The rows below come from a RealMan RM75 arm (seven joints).
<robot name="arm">
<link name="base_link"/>
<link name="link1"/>
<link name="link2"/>
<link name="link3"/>
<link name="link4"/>
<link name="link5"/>
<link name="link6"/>
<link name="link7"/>
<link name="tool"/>
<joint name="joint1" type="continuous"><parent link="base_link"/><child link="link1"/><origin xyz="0.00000 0.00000 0.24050" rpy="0.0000 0.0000 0.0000"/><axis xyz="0 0 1"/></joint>
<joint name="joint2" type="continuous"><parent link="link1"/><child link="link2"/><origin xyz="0.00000 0.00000 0.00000" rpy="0.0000 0.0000 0.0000"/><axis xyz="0 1 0"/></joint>
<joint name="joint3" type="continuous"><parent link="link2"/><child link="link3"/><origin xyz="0.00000 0.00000 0.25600" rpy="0.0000 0.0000 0.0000"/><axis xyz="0 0 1"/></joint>
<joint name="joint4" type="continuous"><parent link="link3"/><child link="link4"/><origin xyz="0.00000 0.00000 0.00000" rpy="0.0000 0.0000 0.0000"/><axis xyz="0 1 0"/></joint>
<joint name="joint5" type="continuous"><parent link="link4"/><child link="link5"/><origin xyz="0.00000 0.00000 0.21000" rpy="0.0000 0.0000 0.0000"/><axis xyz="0 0 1"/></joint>
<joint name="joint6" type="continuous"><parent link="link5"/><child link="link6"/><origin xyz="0.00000 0.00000 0.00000" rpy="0.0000 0.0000 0.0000"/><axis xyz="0 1 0"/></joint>
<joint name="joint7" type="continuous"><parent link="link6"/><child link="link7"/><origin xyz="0.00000 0.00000 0.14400" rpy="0.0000 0.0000 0.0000"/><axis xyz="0 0 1"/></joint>
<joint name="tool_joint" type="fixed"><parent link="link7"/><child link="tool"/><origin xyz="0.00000 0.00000 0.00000" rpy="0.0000 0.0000 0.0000"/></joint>
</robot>
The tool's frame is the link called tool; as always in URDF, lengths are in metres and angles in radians. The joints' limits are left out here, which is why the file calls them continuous.
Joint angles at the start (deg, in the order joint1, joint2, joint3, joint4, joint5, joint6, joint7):
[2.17 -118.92 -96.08 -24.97 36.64 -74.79 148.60]
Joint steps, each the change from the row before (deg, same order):
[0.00 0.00 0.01 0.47 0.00 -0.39 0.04]
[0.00 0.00 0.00 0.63 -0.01 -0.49 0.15]
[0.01 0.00 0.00 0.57 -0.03 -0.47 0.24]
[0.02 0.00 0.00 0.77 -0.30 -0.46 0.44]
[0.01 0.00 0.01 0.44 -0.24 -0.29 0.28]
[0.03 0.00 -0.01 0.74 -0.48 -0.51 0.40]
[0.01 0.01 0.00 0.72 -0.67 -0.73 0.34]
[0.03 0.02 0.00 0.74 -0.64 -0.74 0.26]
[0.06 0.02 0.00 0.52 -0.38 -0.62 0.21]
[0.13 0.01 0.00 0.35 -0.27 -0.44 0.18]
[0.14 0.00 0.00 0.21 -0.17 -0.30 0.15]
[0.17 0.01 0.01 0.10 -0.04 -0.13 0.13]
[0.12 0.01 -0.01 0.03 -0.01 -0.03 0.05]
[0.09 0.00 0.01 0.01 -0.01 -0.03 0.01]
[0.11 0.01 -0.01 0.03 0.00 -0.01 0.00]
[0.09 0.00 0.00 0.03 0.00 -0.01 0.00]
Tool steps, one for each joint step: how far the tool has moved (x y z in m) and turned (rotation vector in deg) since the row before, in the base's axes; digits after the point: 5 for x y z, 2 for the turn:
[-0.00040 -0.00167 -0.00067 -0.14 -0.20 0.05]
[-0.00063 -0.00221 -0.00085 -0.14 -0.17 0.07]
[-0.00054 -0.00206 -0.00069 -0.07 -0.08 0.02]
[-0.00128 -0.00247 -0.00050 0.11 -0.02 0.25]
[-0.00067 -0.00135 -0.00014 0.13 -0.02 0.13]
[-0.00121 -0.00226 0.00004 0.30 -0.13 0.29]
[-0.00072 -0.00196 0.00073 0.51 -0.32 0.16]
[-0.00084 -0.00220 0.00073 0.46 -0.36 0.21]
[-0.00046 -0.00191 0.00051 0.31 -0.24 0.07]
[-0.00053 -0.00185 0.00038 0.24 -0.14 0.11]
[-0.00041 -0.00151 0.00025 0.17 -0.07 0.09]
[-0.00054 -0.00143 0.00005 0.05 0.05 0.11]
[-0.00045 -0.00086 0.00009 0.02 0.04 0.11]
[-0.00022 -0.00062 0.00000 0.01 -0.01 0.07]
[-0.00045 -0.00080 0.00005 0.00 0.00 0.13]
[-0.00033 -0.00068 -0.00005 -0.01 -0.01 0.11]

